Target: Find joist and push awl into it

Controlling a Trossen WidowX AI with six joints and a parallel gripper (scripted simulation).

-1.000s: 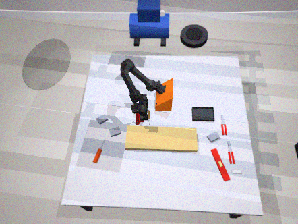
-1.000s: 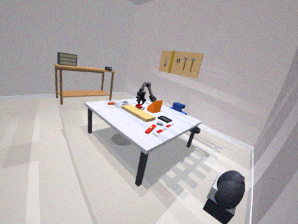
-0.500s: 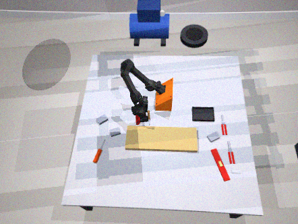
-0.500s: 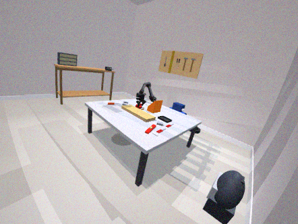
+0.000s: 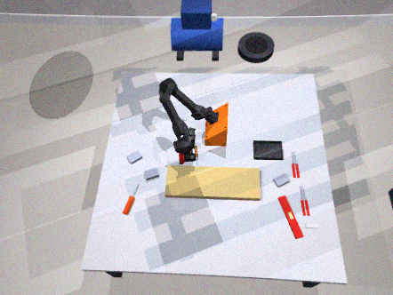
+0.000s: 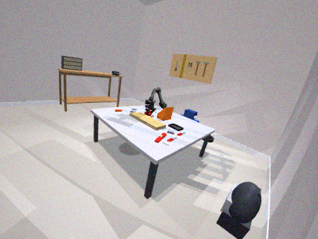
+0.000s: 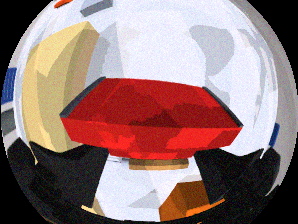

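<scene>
The awl is 10 mm ahead of my gripper tip, 50 mm to the left of it and 20 mm below it. Round my gripper tip: red stud finder: 10 mm behind, 10 mm to the right; then red level: 340 mm ahead, 570 mm to the left, 10 mm below; then black tray: 50 mm behind, 460 mm to the left, 10 mm below.
</scene>
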